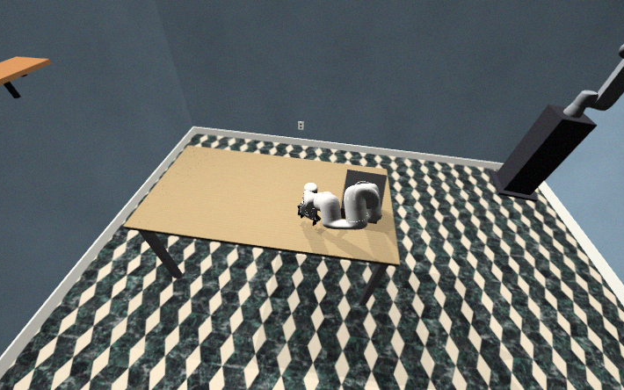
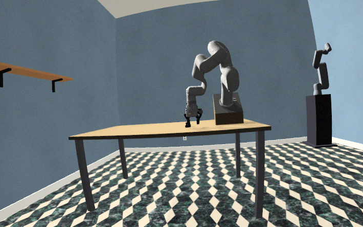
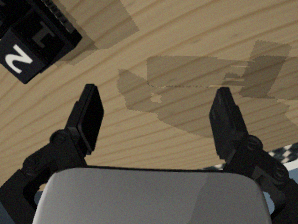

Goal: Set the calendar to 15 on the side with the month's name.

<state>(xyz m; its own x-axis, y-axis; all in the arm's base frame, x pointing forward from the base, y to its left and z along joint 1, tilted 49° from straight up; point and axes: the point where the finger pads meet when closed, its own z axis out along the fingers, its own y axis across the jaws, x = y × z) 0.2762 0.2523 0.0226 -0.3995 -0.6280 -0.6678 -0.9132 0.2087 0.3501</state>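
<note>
Now: hand 6 cm short of the black cube, 7 cm to the left of it and 1 cm above it. The rest, counted from my hand: black digit cube: 7 cm ahead, 11 cm to the right, 1 cm below.
</note>
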